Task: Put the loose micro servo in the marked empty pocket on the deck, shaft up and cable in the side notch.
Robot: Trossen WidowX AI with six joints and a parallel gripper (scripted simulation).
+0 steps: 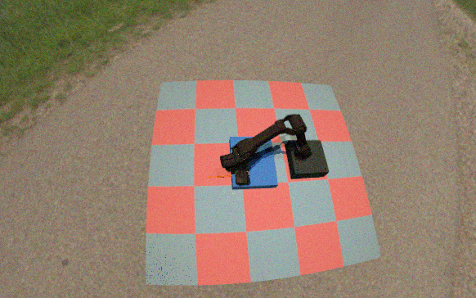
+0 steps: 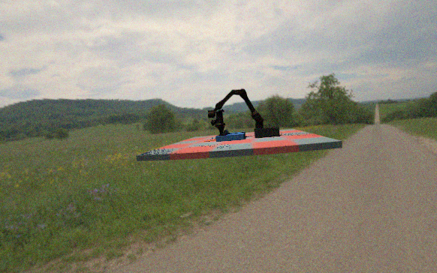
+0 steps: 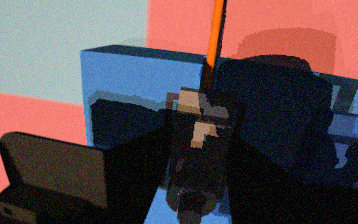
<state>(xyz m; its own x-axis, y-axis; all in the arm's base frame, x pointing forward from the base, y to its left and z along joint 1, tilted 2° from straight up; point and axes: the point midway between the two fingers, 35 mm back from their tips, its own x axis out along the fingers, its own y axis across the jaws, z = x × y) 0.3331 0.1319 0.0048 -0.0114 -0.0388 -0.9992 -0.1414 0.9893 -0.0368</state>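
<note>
My gripper tip is 11 cm past the deck, 9 cm to the left of it and 3 cm above it.
</note>
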